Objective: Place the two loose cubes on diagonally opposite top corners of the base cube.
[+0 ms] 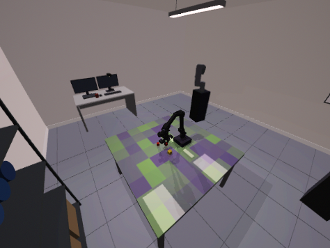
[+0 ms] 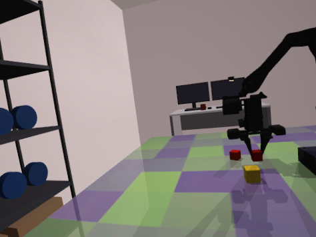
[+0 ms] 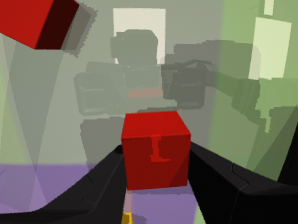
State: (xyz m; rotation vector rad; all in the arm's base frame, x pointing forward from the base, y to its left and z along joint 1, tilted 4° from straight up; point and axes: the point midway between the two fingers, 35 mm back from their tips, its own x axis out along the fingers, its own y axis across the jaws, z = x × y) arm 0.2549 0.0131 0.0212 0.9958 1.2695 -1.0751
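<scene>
Right now my gripper tip is 10 mm short of the yellow cube, 130 mm to the right of it and 20 mm above it. Also, from my gripper tip: red cube (right at my gripper tip).
</scene>
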